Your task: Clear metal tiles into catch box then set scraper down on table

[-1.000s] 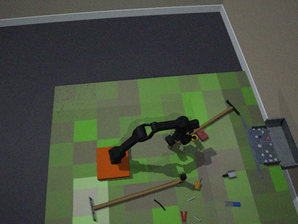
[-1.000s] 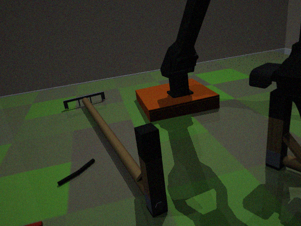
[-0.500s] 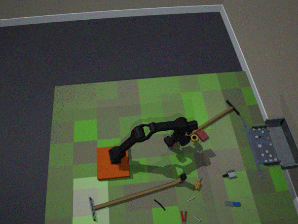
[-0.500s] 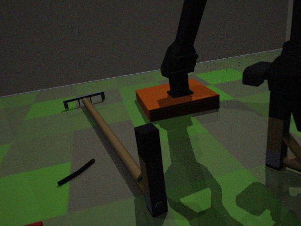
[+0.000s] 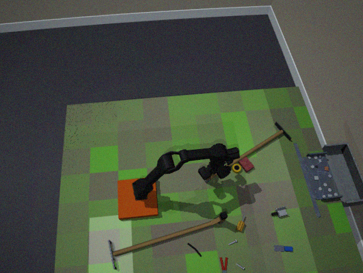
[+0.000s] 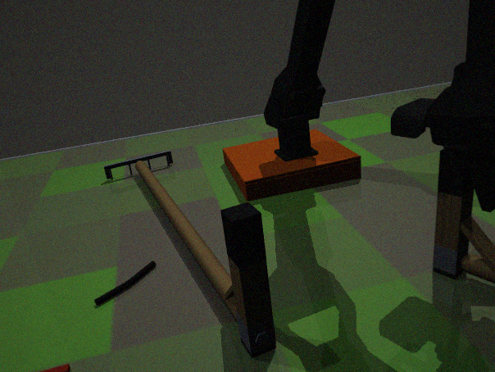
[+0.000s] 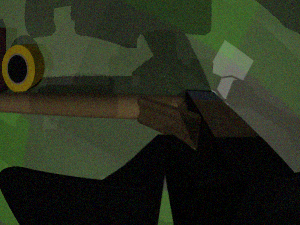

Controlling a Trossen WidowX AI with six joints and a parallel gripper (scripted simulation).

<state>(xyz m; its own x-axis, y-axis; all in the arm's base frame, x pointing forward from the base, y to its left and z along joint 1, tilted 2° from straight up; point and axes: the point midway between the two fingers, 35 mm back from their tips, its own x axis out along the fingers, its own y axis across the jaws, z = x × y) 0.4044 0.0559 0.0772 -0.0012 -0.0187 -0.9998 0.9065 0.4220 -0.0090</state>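
My gripper tip is 150 mm short of the yellow ring, 30 mm to the right of it and 80 mm above it. The rest, counted from my gripper tip: long scraper (220 mm ahead, 110 mm to the left, 30 mm below); then black strip (160 mm behind, 370 mm to the right, 80 mm below); then red block (210 mm ahead, 50 mm to the left, 80 mm below).
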